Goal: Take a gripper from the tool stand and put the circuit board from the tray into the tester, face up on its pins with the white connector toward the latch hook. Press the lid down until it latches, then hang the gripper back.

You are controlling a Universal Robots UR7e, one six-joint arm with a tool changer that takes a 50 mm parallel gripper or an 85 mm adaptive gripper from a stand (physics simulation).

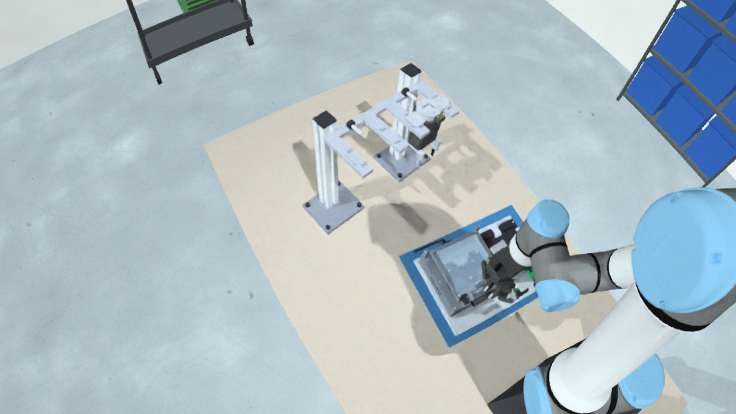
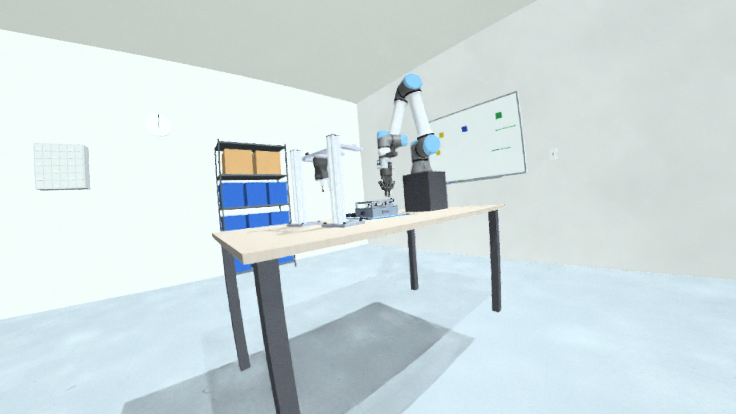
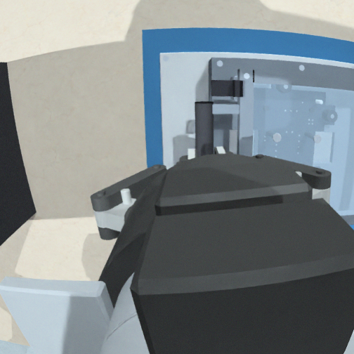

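Pixels of known places: hand, its tool point: (image 2: 385,165); arm's base, origin of its link: (image 2: 421,173).
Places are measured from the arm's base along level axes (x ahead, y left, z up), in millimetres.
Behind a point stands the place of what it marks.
The grey tester (image 1: 437,288) @(x 445, y 9, z -236 mm) (image 2: 380,211) @(x 490, y 1, z -231 mm) (image 3: 260,67) sits on a pale base plate. Its clear lid (image 1: 458,257) @(x 465, y -67, z -169 mm) (image 3: 270,190) lies over the nest; whether it is latched I cannot tell. A board-like shape (image 3: 295,112) shows faintly under it, its connector side unclear. My adaptive gripper (image 1: 500,297) (image 2: 387,194) (image 3: 205,151) points down at the tester's robot-side edge. Its tips stand close on both sides of the black handle (image 3: 204,127) and appear shut on it; its dark body hides the contact. The tool stand (image 1: 326,164) @(x 827, y 93, z -33 mm) (image 2: 337,180) @(x 858, y 100, z -79 mm) holds the other gripper (image 1: 424,134) (image 2: 320,168).
A blue mat (image 1: 442,329) @(x 350, y 65, z -263 mm) (image 3: 152,100) lies under the base plate. Black blocks (image 1: 506,226) @(x 459, y -290, z -237 mm) and green parts (image 1: 531,275) @(x 296, y -237, z -235 mm) are partly hidden near the arm. The stand's two posts and projecting arms rise beyond the tester. The dark robot pedestal (image 2: 424,190) @(x 104, y 70, z -126 mm) stands behind the tester.
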